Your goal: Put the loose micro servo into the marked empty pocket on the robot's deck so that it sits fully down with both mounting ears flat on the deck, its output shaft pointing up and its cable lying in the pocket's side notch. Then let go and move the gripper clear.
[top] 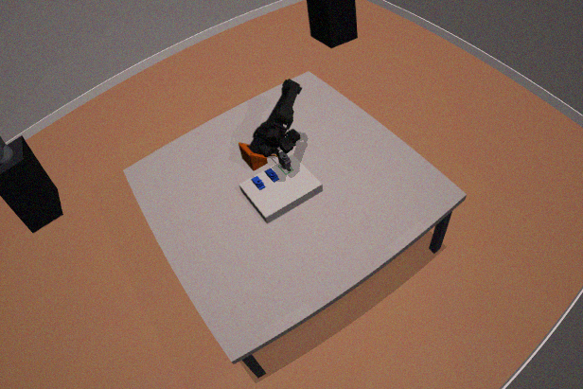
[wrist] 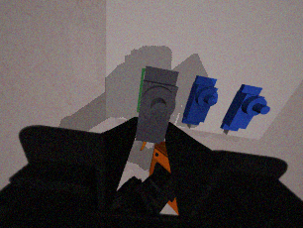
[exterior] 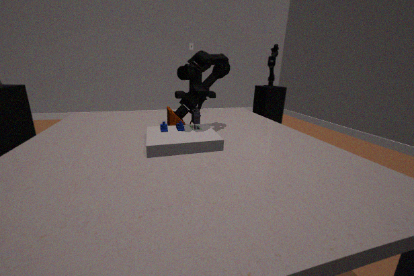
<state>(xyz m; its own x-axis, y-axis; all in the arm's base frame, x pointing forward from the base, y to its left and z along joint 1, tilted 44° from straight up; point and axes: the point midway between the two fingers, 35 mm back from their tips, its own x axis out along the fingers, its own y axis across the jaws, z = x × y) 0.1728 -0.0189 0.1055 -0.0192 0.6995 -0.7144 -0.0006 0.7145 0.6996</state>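
Right now my gripper tip is 12 cm short of the white deck, 8 cm to the left of it and 10 cm above it.
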